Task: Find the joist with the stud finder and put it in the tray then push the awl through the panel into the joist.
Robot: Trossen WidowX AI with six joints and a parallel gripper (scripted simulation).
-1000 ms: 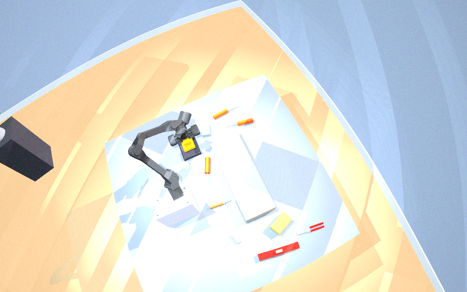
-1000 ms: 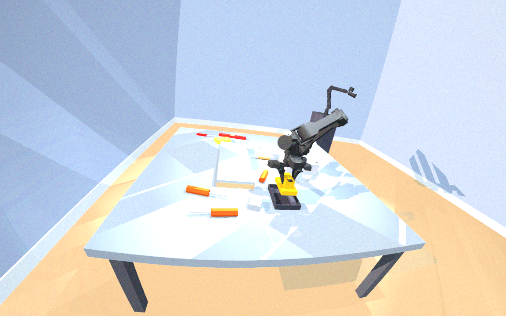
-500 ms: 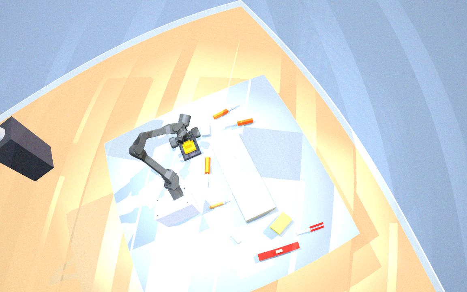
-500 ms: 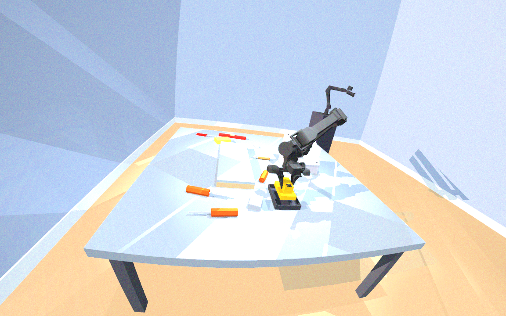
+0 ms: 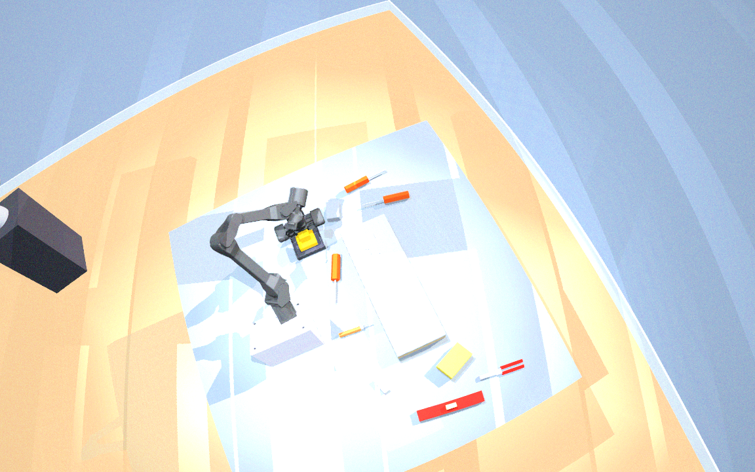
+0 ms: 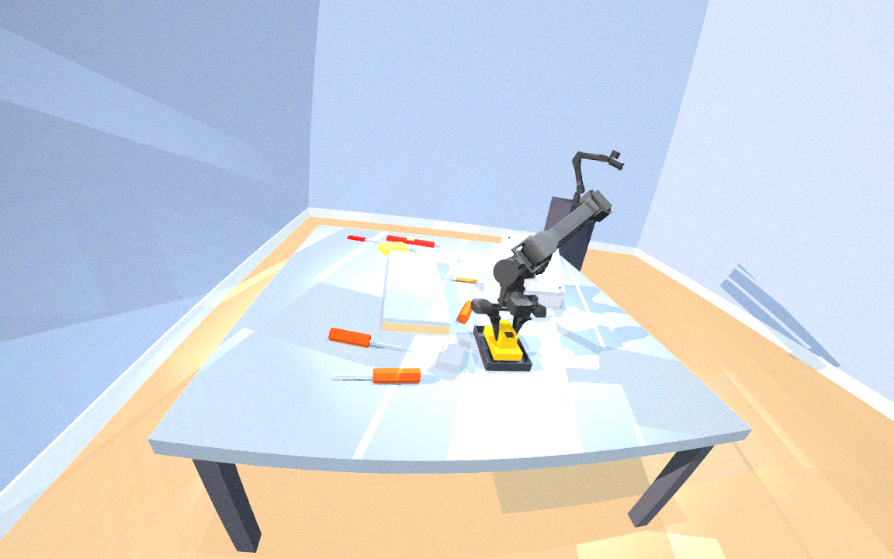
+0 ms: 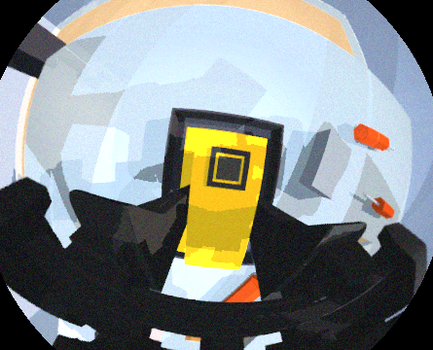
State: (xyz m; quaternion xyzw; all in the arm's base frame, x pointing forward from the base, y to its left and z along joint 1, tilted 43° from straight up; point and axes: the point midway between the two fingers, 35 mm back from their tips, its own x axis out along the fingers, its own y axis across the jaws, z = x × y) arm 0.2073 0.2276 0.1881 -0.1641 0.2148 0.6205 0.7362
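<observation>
Now: gripper tip 20 mm below the stud finder and 10 mm to the right of it. From my gripper tip the other things lie so: square light: 30 mm above, 20 mm to the left; dark tray: 30 mm below, 10 mm to the right; grey block: 140 mm ahead, 30 mm below, 20 mm to the left.
</observation>
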